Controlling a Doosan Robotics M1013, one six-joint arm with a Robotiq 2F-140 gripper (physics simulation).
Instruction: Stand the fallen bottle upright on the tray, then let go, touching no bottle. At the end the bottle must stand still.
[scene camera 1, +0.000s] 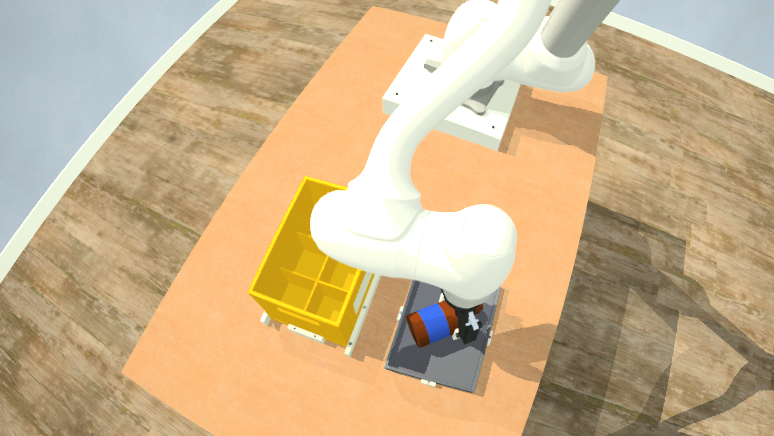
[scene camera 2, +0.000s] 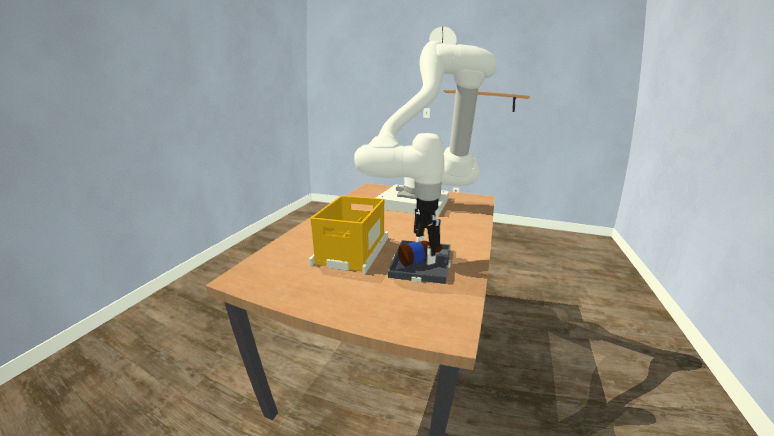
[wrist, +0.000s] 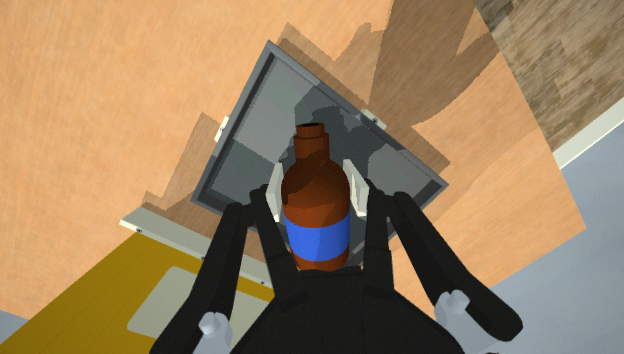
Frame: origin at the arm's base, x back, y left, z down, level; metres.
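Seen in the pictures: gripper, fingertip midpoint: (scene camera 2: 425, 258) (wrist: 313, 172).
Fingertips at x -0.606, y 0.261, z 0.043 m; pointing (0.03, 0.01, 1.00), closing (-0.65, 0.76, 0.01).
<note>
A point is followed by its place in that frame.
The brown bottle with a blue label (scene camera 1: 434, 322) @(y 0.234, x -0.651, z -0.026 m) (scene camera 2: 415, 253) @(y 0.247, x -0.676, z -0.007 m) (wrist: 318, 241) @(y 0.233, x -0.639, z -0.027 m) lies on its side in the dark grey tray (scene camera 1: 454, 371) @(y 0.319, x -0.705, z 0.047 m) (scene camera 2: 403, 275) @(y 0.240, x -0.759, z 0.037 m) (wrist: 262, 95) @(y 0.280, x -0.506, z 0.047 m). Its base points left, toward the crate, in scene camera 1, and its neck points right, partly hidden there by the gripper. My gripper (scene camera 1: 450, 316) @(y 0.261, x -0.606, z 0.043 m) (scene camera 2: 425, 249) @(y 0.261, x -0.606, z 0.043 m) (wrist: 313, 172) @(y 0.261, x -0.606, z 0.043 m) is over the tray with one light pad on each side of the bottle's body near the shoulder. The pads stand close against the bottle, and the gripper is shut on it. The neck and mouth show beyond the pads in the wrist view.
A yellow divided crate (scene camera 1: 297, 319) @(y 0.004, x -0.788, z -0.051 m) (scene camera 2: 338, 246) @(y 0.013, x -0.787, z -0.031 m) (wrist: 100, 300) @(y 0.050, x -0.531, z -0.053 m) stands left of the tray in the scene views, between white holder strips. The visible compartments hold no bottle. The white robot base plate (scene camera 1: 465, 132) @(y 0.068, x -0.146, z 0.022 m) (scene camera 2: 400, 205) @(y -0.034, x -0.158, z 0.017 m) is at the table's back. The tray has low raised walls.
</note>
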